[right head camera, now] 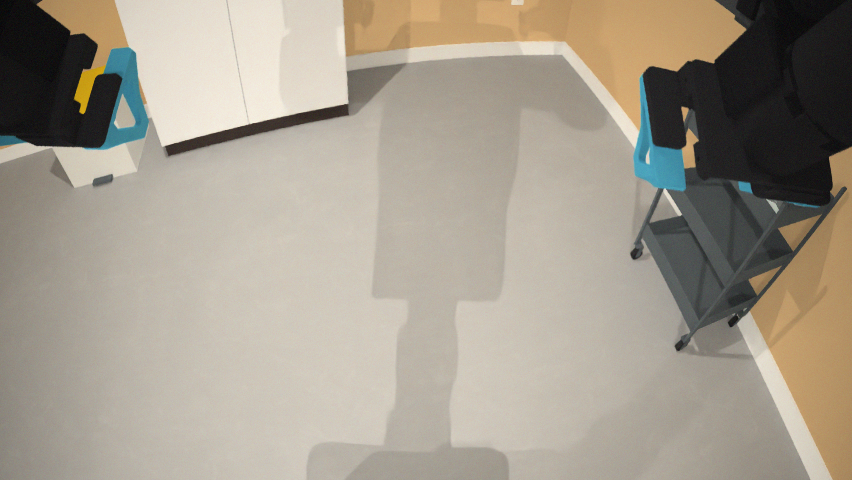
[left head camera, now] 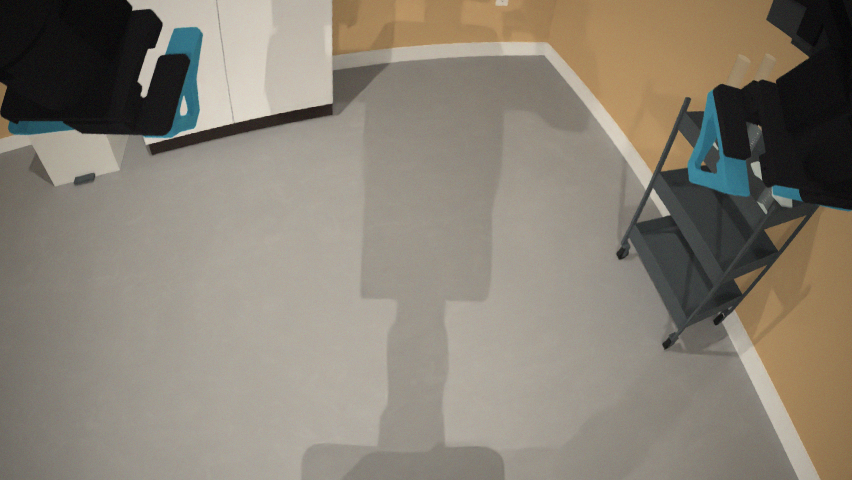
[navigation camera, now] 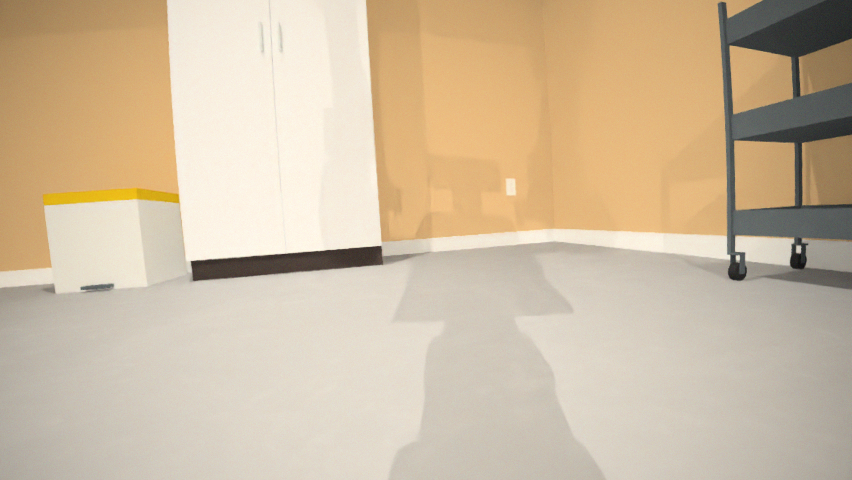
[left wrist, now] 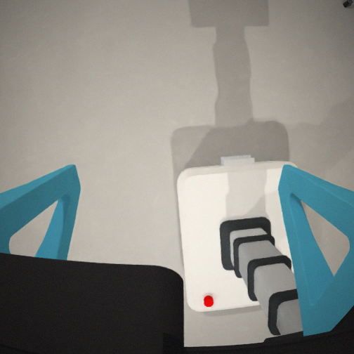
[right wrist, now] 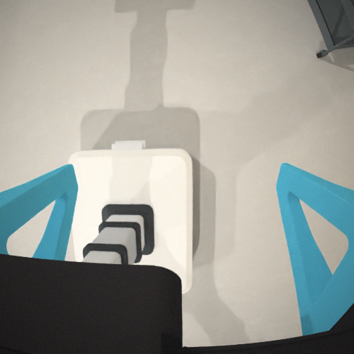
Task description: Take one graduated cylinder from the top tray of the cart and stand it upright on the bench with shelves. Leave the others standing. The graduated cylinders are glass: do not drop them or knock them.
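Places are measured from the left arm's base along level axes (x left, y back, z up), in metres.
Pixels of known places: left gripper, fingertip midpoint: (right head camera: 102,129) (left head camera: 142,118); right gripper, fingertip midpoint: (right head camera: 691,174) (left head camera: 734,180).
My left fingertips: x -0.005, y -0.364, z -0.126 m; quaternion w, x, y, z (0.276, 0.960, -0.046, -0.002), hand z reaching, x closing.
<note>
Behind a point stands the place of what it marks.
The dark grey cart (left head camera: 688,223) @[x -1.111, y -1.029, z -0.964 m] (right head camera: 706,229) @[x -1.121, y -0.994, z -0.951 m] (navigation camera: 787,116) @[x -1.089, y -1.107, z -0.985 m] stands at the right by the wall; a corner of the cart (right wrist: 322,25) shows in the right wrist view. In the left head camera, the pale tops of two graduated cylinders (left head camera: 739,70) @[x -1.132, y -1.160, z -0.447 m] (left head camera: 766,65) @[x -1.291, y -1.231, z -0.439 m] rise above the right gripper, which hides much of the top tray. Their number and bases are unclear. My right gripper (left head camera: 754,172) @[x -0.448, y -0.335, z -0.136 m] (right head camera: 736,187) (right wrist: 176,174) is open and empty, in front of the cart in the picture. My left gripper (left head camera: 98,129) (right head camera: 53,144) (left wrist: 179,175) is open and empty, at the left. The bench with shelves does not show.
A tall white cabinet (left head camera: 286,65) @[x 0.261, y -1.894, z -1.055 m] (right head camera: 298,65) @[x 0.265, y -1.893, z -1.048 m] (navigation camera: 226,131) @[x 0.729, y -1.771, z -0.724 m] stands at the back left. A white bin (left head camera: 77,158) @[x 1.322, y -1.613, z -1.274 m] (right head camera: 98,163) @[x 1.314, y -1.615, z -1.298 m] (navigation camera: 98,244) @[x 1.310, y -1.615, z -1.201 m] with a yellow top is left of it. My white base (left wrist: 205,200) (right wrist: 170,200) shows below the wrists.
</note>
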